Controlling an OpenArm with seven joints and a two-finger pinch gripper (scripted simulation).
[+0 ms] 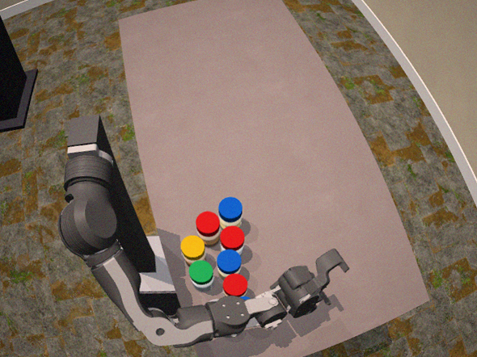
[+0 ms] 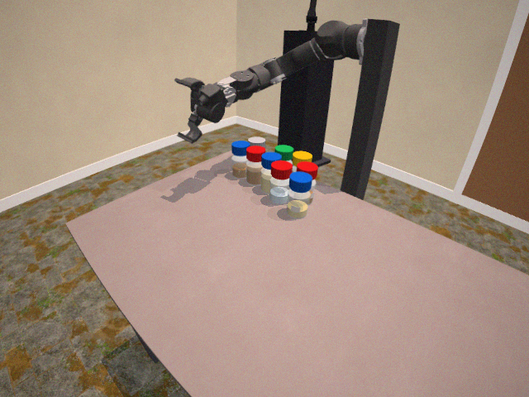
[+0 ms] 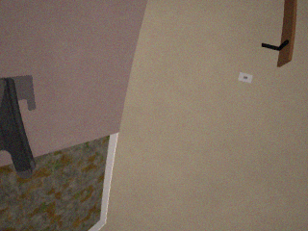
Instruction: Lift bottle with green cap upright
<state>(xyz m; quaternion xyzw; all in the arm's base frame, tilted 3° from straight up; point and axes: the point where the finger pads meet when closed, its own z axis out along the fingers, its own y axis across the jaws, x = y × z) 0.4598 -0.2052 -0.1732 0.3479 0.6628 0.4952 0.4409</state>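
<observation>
My gripper is now 200 mm past the red-capped bottle, 160 mm to the right of it and 180 mm above it.
</observation>
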